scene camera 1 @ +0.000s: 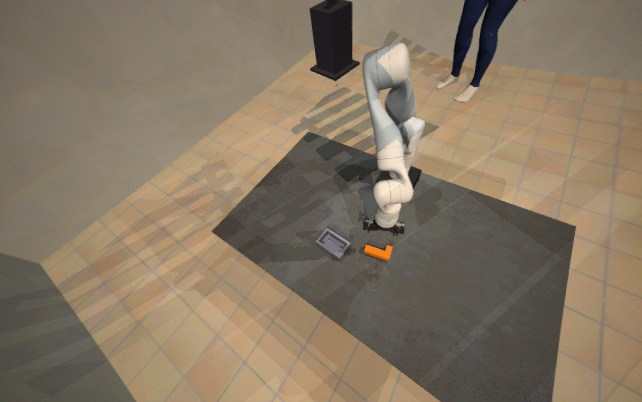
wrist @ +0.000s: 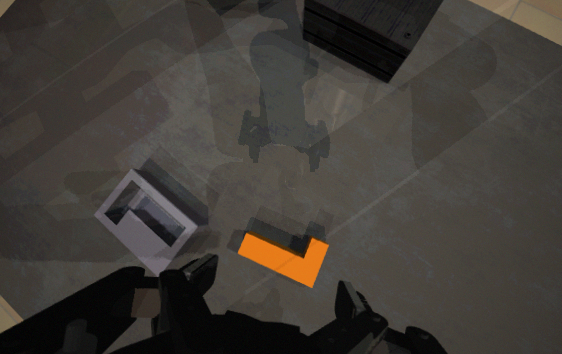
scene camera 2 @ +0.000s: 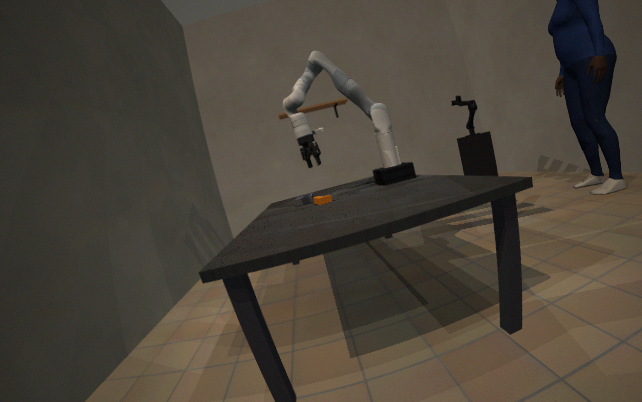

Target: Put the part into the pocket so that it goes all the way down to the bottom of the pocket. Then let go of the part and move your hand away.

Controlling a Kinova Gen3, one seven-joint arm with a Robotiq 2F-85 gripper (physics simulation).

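Frame: origin at the arm's base, x ahead, y left, z up, level; centimetres.
Seen in the pictures: gripper, between the fingertips: (scene camera 1: 382, 233) (wrist: 275, 281) (scene camera 2: 315, 166); arm's base, origin of its link: (scene camera 2: 392, 166).
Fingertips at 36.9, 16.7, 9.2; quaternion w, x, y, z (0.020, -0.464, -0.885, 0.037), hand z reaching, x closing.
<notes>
Offsets run from my fingertips to a thing's top centre, as dx, dy, dz. "spot": to the spot under its first point. Level surfaces: height alone.
The part, an orange L-shaped block @[+0.6, +0.1, -14.2] (scene camera 1: 377, 252) (scene camera 2: 322, 200) (wrist: 284, 259), lies flat on the dark table, its short leg at the right end in the wrist view. The grey block with the L-shaped pocket @[+12.1, -16.9, -13.5] (scene camera 1: 338, 250) (scene camera 2: 305, 199) (wrist: 145, 242) sits apart from it, to its left in the wrist view. The pocket @[spot: +11.8, -16.7, -16.7] (wrist: 159, 218) is empty. My gripper (scene camera 1: 384, 233) (scene camera 2: 315, 165) (wrist: 275, 281) is open and empty. It hangs well above the table; in the wrist view the part shows between and a little beyond the fingertips.
The dark table @[dz -17.2] (scene camera 1: 475, 280) (scene camera 2: 400, 210) carries the arm's black base (scene camera 2: 395, 173) (wrist: 365, 35) behind the part. A black pedestal (scene camera 1: 332, 40) (scene camera 2: 477, 155) and a standing person (scene camera 1: 480, 40) (scene camera 2: 587, 85) are beyond the table. An orange-brown shelf (scene camera 2: 320, 106) is on the wall.
</notes>
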